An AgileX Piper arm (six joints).
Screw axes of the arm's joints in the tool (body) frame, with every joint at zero. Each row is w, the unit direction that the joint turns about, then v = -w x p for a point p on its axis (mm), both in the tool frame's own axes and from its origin. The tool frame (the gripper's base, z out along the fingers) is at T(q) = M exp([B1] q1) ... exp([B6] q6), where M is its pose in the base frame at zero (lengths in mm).
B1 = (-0.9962, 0, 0.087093, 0, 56.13, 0)
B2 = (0, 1, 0, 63.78, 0, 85.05)
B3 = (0, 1, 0, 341.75, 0, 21.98)
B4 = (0, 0, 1, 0, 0, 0)
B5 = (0, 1, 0, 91, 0, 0)
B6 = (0, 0, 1, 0, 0, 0)
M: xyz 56.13 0 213.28 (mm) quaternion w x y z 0.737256 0 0.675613 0
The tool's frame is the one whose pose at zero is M.
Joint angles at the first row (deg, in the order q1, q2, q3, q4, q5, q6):
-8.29 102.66 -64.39 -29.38 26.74 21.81
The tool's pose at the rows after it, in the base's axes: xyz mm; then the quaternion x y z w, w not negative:
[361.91 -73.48 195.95 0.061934 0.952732 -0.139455 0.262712]
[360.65 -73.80 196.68 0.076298 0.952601 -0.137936 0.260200]
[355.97 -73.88 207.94 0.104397 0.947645 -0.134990 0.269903]
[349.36 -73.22 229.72 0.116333 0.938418 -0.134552 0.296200]
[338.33 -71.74 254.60 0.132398 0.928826 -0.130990 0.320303]
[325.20 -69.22 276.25 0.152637 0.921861 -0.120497 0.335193]
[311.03 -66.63 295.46 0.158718 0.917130 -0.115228 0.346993]
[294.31 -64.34 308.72 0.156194 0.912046 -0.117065 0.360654]
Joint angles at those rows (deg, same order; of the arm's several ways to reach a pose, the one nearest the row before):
-8.29 102.66 -64.39 -29.28 27.45 21.81
-8.29 102.48 -64.39 -29.25 28.19 23.32
-8.29 100.51 -64.27 -29.21 29.35 26.20
-8.29 96.97 -64.26 -29.14 29.86 27.11
-8.29 92.63 -64.21 -28.01 31.29 27.45
-8.29 88.51 -64.21 -25.44 33.52 27.16
-8.29 84.55 -64.09 -23.39 35.69 25.66
-8.29 80.39 -62.54 -23.07 36.51 24.72

